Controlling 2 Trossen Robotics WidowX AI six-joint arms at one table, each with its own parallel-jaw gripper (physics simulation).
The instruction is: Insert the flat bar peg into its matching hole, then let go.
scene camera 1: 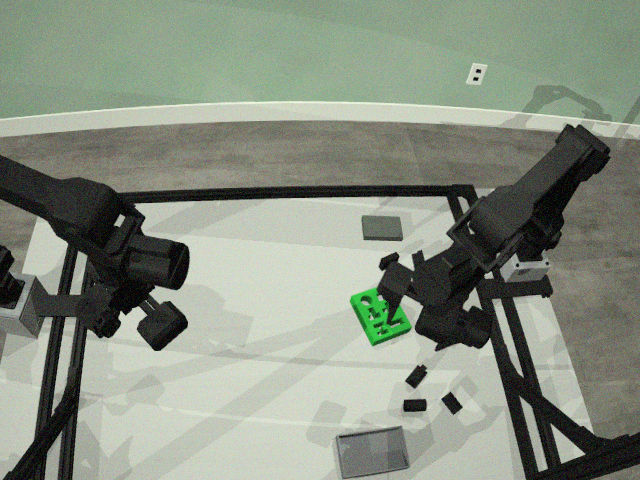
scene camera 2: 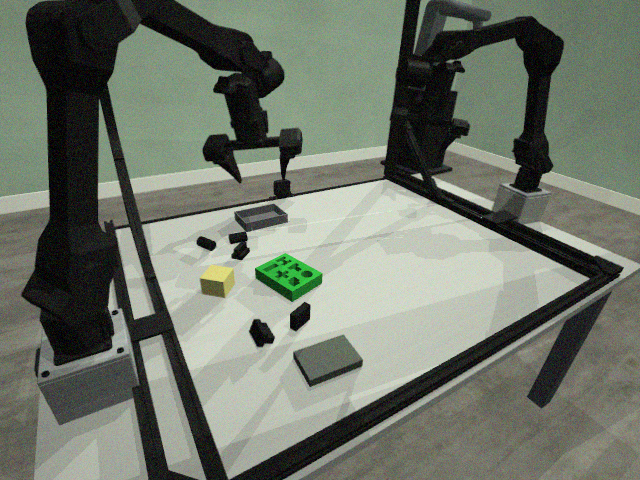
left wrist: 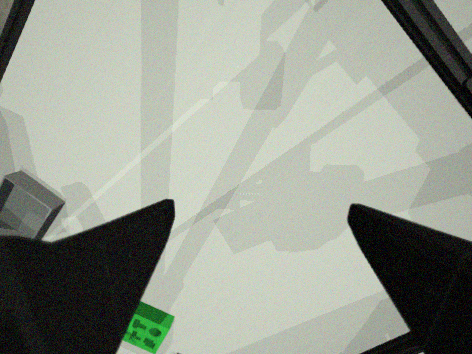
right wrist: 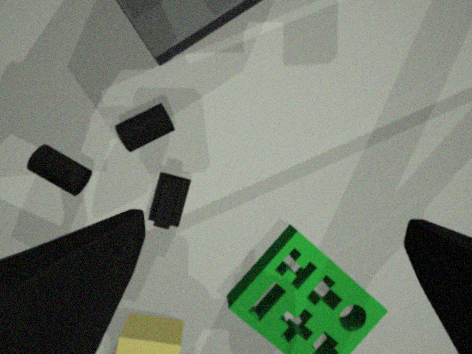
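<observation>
The flat black piece (scene camera 1: pixel 389 260) (scene camera 2: pixel 299 316) that looks like the bar peg stands on the table, apart from the green board (scene camera 1: pixel 361 308) (scene camera 2: pixel 305 289) (left wrist: pixel 156 315) (right wrist: pixel 345 292), on the grey block's side. The board's narrow slot (right wrist: pixel 270 300) is open. My right gripper (scene camera 2: pixel 261 180) (right wrist: pixel 274 227) is open and empty, high above the table; the board's lower corner is cut off in the right wrist view, and the peg does not show there. My left gripper (left wrist: pixel 260 209) is open and empty, high over the table, far from the peg.
Black pegs (scene camera 1: pixel 416 376) (scene camera 1: pixel 415 405) (scene camera 1: pixel 451 403) lie between the board and a grey tray (scene camera 2: pixel 266 222) (right wrist: pixel 210 32). Another black peg (scene camera 2: pixel 261 332) stands near the grey block (scene camera 1: pixel 382 228) (scene camera 2: pixel 328 360). A yellow block (scene camera 2: pixel 217 281) (right wrist: pixel 150 340) is beside the board.
</observation>
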